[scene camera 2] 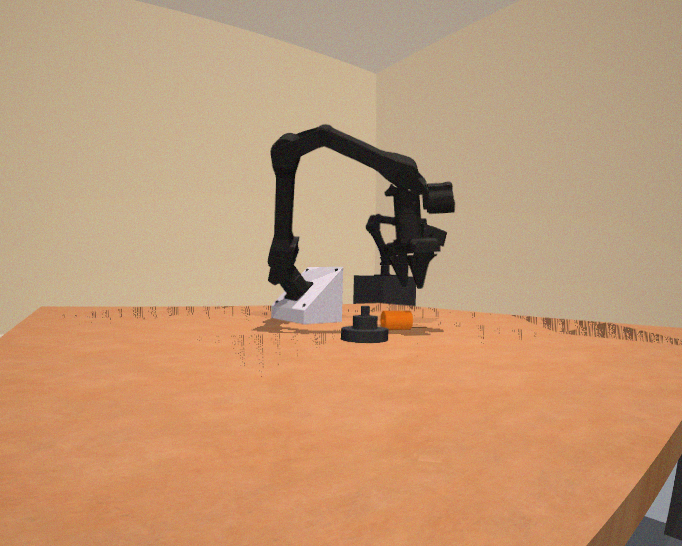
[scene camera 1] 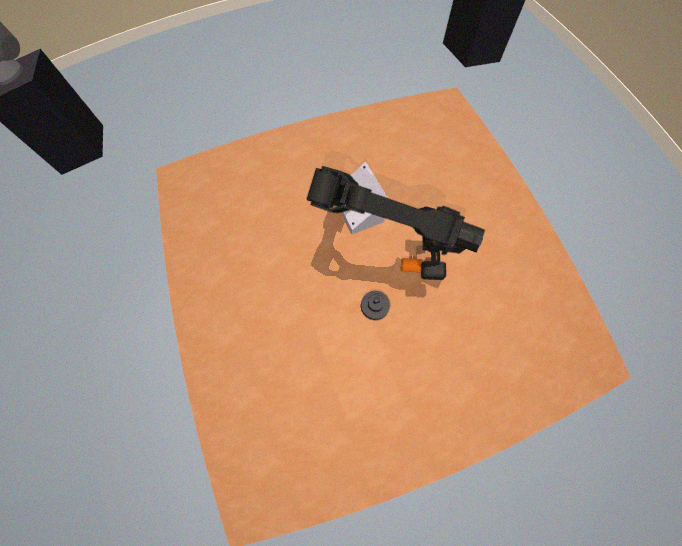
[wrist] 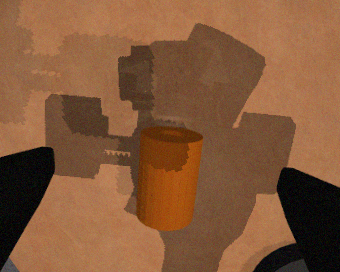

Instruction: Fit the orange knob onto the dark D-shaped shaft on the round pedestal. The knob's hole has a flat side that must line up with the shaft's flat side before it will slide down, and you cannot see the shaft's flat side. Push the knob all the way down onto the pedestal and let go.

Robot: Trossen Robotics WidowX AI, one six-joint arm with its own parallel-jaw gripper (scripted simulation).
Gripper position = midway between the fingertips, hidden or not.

my gripper: scene camera 2 411, 287; scene camera 1 428, 256; wrist 168, 169
